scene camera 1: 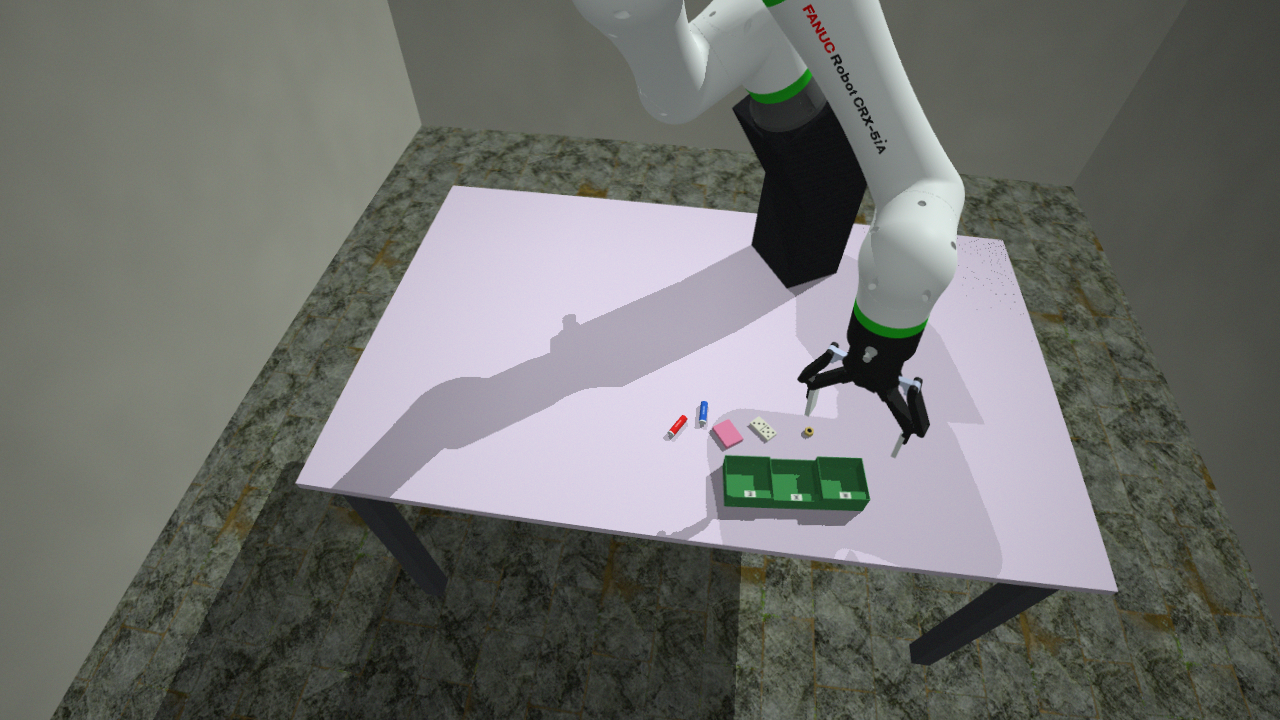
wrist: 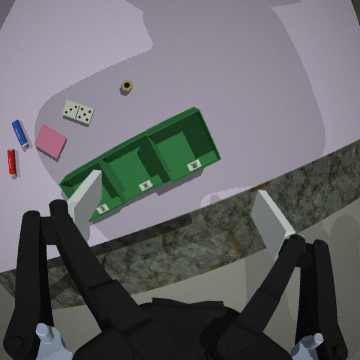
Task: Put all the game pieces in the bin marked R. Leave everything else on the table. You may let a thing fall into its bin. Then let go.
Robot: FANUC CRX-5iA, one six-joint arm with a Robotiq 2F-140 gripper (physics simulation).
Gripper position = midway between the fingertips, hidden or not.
In view: my gripper (scene camera 1: 852, 430) and a green three-compartment bin (scene camera 1: 828, 483).
The green three-compartment bin also shows in the wrist view (wrist: 182, 144). My gripper is seen too in the wrist view (wrist: 179, 194).
